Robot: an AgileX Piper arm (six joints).
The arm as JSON. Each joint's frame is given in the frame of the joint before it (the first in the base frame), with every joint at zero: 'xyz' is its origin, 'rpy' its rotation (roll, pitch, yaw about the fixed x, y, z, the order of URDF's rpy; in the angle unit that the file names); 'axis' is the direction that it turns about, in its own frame. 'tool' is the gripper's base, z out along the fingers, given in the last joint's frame.
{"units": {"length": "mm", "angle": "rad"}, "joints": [
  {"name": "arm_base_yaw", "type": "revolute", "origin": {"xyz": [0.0, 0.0, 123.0], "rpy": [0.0, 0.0, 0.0]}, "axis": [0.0, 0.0, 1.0]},
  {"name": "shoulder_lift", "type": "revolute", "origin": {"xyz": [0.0, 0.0, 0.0], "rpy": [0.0, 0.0, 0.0]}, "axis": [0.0, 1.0, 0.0]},
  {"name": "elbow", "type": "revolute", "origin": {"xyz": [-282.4, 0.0, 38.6], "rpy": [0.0, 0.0, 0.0]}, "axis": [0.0, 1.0, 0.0]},
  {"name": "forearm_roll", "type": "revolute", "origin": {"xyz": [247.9, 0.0, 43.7], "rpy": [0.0, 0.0, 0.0]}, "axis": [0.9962, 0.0, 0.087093]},
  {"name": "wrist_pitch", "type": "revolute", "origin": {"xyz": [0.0, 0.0, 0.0], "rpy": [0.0, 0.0, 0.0]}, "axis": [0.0, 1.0, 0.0]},
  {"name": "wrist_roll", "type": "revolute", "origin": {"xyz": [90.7, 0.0, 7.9], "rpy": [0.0, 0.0, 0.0]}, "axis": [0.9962, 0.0, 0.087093]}
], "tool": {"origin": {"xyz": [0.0, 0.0, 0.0], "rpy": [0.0, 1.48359, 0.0]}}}
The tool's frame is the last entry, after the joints.
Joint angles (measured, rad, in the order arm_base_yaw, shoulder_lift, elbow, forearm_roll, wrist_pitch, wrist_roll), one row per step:
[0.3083 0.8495 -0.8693 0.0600 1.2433 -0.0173]
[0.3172 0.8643 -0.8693 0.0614 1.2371 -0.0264]
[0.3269 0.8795 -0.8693 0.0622 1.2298 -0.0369]
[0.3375 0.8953 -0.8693 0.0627 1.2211 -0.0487]
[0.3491 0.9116 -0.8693 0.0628 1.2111 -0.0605]
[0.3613 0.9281 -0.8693 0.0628 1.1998 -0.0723]
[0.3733 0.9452 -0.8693 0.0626 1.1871 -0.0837]
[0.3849 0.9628 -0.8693 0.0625 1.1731 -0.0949]
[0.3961 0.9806 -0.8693 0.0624 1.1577 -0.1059]
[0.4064 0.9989 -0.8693 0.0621 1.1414 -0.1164]
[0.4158 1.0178 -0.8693 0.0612 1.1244 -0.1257]
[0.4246 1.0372 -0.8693 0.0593 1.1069 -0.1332]
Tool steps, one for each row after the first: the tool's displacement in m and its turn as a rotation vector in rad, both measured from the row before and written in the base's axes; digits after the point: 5 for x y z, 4 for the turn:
[0.00291 0.00227 -0.00167 -0.0047 0.0070 0.0169]
[0.00300 0.00242 -0.00175 -0.0056 0.0058 0.0189]
[0.00313 0.00264 -0.00184 -0.0061 0.0047 0.0209]
[0.00321 0.00287 -0.00194 -0.0062 0.0038 0.0218]
[0.00324 0.00307 -0.00199 -0.0059 0.0027 0.0223]
[0.00340 0.00318 -0.00211 -0.0056 0.0019 0.0217]
[0.00352 0.00328 -0.00222 -0.0052 0.0011 0.0210]
[0.00360 0.00335 -0.00229 -0.0047 0.0000 0.0204]
[0.00373 0.00334 -0.00243 -0.0045 -0.0004 0.0190]
[0.00388 0.00329 -0.00260 -0.0046 -0.0005 0.0170]
[0.00398 0.00323 -0.00277 -0.0050 -0.0006 0.0148]

